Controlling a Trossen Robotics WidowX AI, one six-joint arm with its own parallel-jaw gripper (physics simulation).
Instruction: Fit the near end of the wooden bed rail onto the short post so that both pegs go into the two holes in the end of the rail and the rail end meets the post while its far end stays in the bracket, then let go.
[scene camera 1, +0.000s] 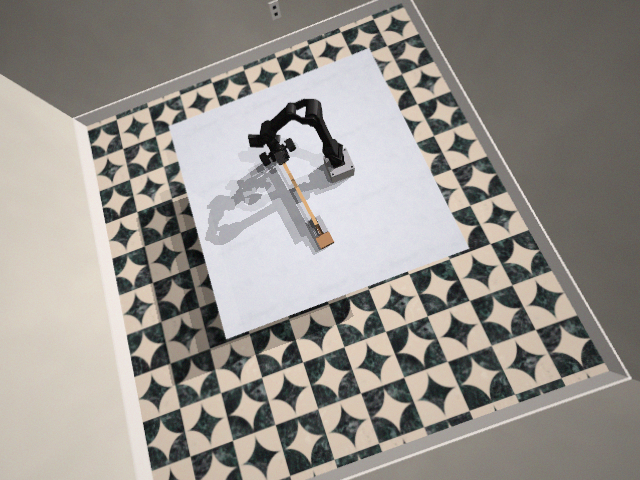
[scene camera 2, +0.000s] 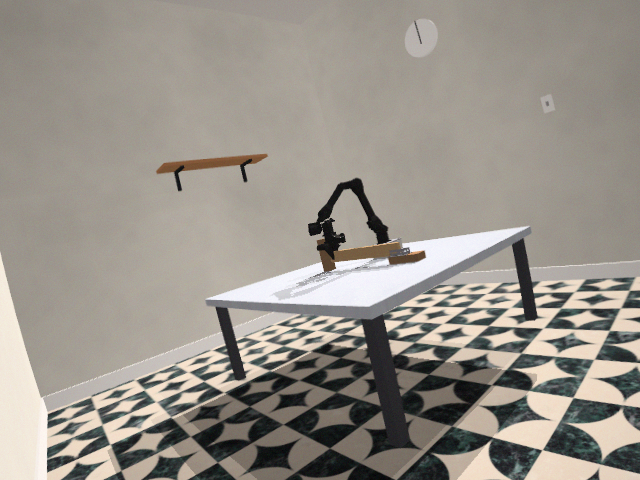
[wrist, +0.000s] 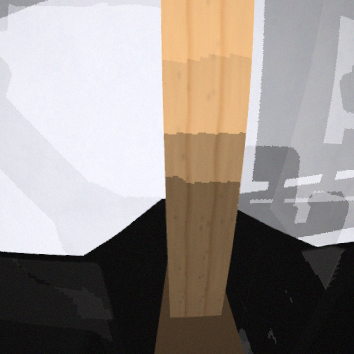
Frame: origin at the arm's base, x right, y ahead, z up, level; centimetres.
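Seen in the pictures: gripper, fingertip midpoint: (scene camera 2: 335, 259) (wrist: 187, 206); arm's base at its link origin: (scene camera 1: 337, 161) (scene camera 2: 384, 242).
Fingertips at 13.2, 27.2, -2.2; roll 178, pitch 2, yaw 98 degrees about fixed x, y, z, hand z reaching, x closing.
Pixels of each thing's top centre, then the offset from my fingertips to it, as dx, dy, dz. "*": a spot on its surface instead. Level surfaces: height alone.
- long light wooden bed rail at its top centre: (scene camera 2: 361, 246) (scene camera 1: 296, 186) -19.9, -2.8, +4.5
- grey bracket at its top centre: (scene camera 2: 399, 248) (scene camera 1: 317, 225) -41.3, -6.0, +0.7
- orange-brown block at its top centre: (scene camera 2: 406, 253) (scene camera 1: 320, 231) -44.4, -6.4, -2.2
- short brown post at a spot on its surface: (wrist: 197, 336) * +3.1, +0.8, +4.6
- white table at its surface level: dz -5.8
The long light wooden bed rail (scene camera 1: 302, 195) (scene camera 2: 364, 252) (wrist: 207, 100) runs from my gripper to the grey bracket (scene camera 2: 399, 252) on an orange-brown block (scene camera 1: 325, 239) (scene camera 2: 412, 257). Its far end sits at the bracket. My gripper (scene camera 1: 281, 158) (scene camera 2: 331, 251) (wrist: 187, 206) points down and is shut on the rail close to its near end. The short brown post (scene camera 2: 328, 263) (wrist: 197, 336) stands upright at that end. In the wrist view the rail end borders the post with no visible gap. The pegs and holes are hidden, and their fit cannot be told.
The arm's grey base (scene camera 1: 339, 169) is on the white table (scene camera 1: 392, 206) (scene camera 2: 289, 289), to the right of the rail in scene camera 1. The arm arches above the table from base to gripper. A wooden wall shelf (scene camera 2: 211, 163) hangs beyond the table.
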